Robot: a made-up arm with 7 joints. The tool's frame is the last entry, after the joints.
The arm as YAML. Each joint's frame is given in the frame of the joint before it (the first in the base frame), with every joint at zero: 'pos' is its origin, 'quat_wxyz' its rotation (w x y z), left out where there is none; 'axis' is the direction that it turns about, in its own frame. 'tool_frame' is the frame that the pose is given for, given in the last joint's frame.
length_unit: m
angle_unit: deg
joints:
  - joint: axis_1
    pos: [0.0, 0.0, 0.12]
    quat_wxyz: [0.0, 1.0, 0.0, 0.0]
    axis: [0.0, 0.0, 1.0]
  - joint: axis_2
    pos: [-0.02, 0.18, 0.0]
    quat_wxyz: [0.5, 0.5, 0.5, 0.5]
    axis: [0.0, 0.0, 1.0]
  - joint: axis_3
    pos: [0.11, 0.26, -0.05]
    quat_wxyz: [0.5, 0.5, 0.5, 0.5]
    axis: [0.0, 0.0, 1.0]
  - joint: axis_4
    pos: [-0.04, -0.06, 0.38]
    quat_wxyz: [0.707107, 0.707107, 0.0, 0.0]
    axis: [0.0, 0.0, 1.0]
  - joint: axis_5
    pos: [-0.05, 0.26, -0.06]
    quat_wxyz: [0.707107, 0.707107, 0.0, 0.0]
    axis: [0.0, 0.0, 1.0]
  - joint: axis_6
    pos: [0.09, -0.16, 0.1]
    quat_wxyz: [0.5, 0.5, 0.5, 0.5]
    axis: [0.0, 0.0, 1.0]
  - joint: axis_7
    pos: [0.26, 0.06, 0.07]
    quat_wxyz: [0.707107, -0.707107, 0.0, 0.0]
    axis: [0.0, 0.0, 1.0]
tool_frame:
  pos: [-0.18, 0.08, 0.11]
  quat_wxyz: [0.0, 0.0, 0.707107, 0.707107]
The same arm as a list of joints. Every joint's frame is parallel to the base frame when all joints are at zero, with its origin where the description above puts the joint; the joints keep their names.
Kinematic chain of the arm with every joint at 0, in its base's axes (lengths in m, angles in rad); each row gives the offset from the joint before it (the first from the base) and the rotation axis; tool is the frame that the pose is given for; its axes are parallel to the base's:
axis_1: xyz 0 0 0.12 axis -z
axis_2: xyz -0.02 -0.18 0 axis +x
axis_3: xyz -0.05 -0.11 -0.26 axis -y
axis_4: xyz -0.06 -0.38 0.04 axis -x
axis_5: xyz 0.06 -0.26 0.05 axis +y
axis_6: xyz 0.16 0.1 -0.09 axis -z
axis_7: xyz -0.26 0.06 -0.07 axis +y
tool: xyz 0.18 0.11 0.08

